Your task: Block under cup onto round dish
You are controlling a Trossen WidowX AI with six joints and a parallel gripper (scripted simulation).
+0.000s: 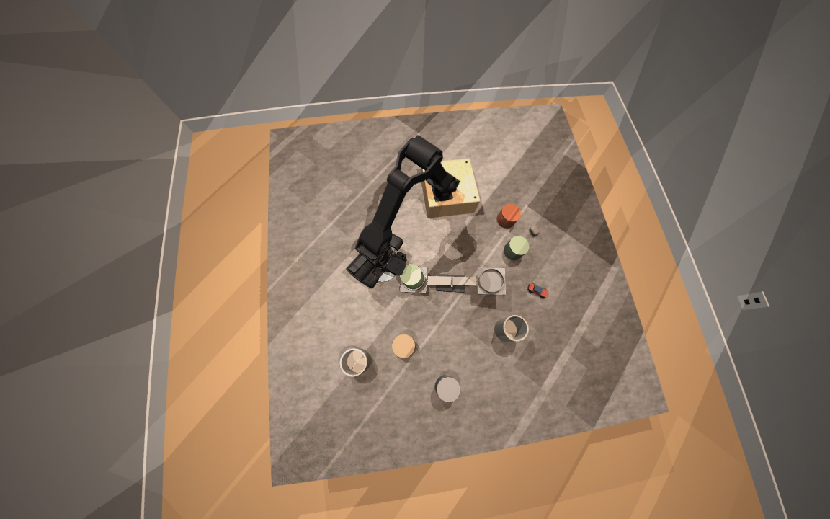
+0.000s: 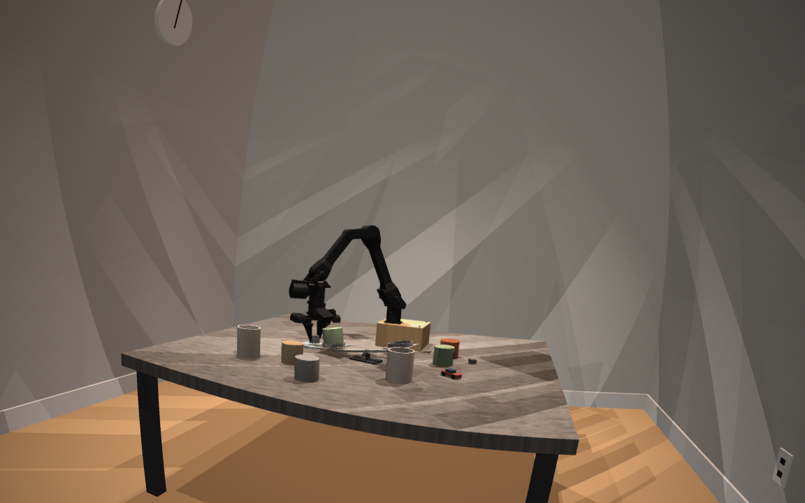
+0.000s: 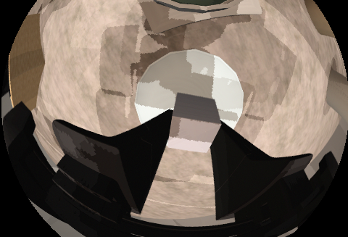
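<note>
The grey block lies 1 cm above my gripper tip. Round my gripper tip: tan cylinder 28 cm ahead, 2 cm above; grey cylinder 44 cm ahead, 11 cm to the left, 2 cm above; round dish 2 cm below.
</note>
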